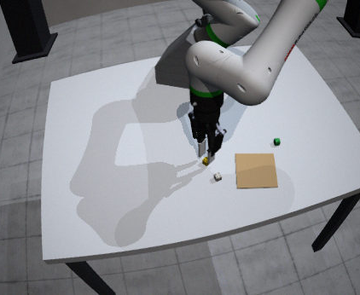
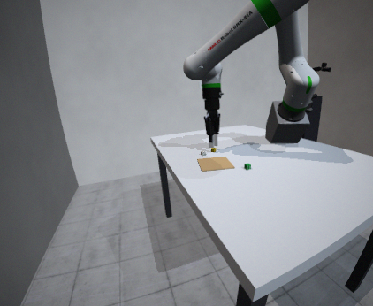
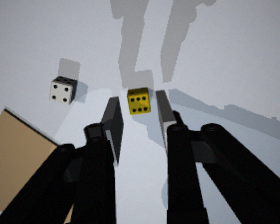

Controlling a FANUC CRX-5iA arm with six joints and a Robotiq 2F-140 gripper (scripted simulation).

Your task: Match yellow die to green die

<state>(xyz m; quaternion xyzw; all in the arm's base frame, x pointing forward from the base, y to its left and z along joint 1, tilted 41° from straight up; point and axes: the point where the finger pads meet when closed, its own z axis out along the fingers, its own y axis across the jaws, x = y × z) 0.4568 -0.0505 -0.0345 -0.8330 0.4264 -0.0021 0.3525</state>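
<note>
My hand is 50 mm above the yellow die. Also, from my hand: white die: 70 mm ahead, 50 mm below, 30 mm to the left; green die: 260 mm to the left, 60 mm behind, 50 mm below; tan mat: 160 mm to the left, 60 mm below, 50 mm ahead.
</note>
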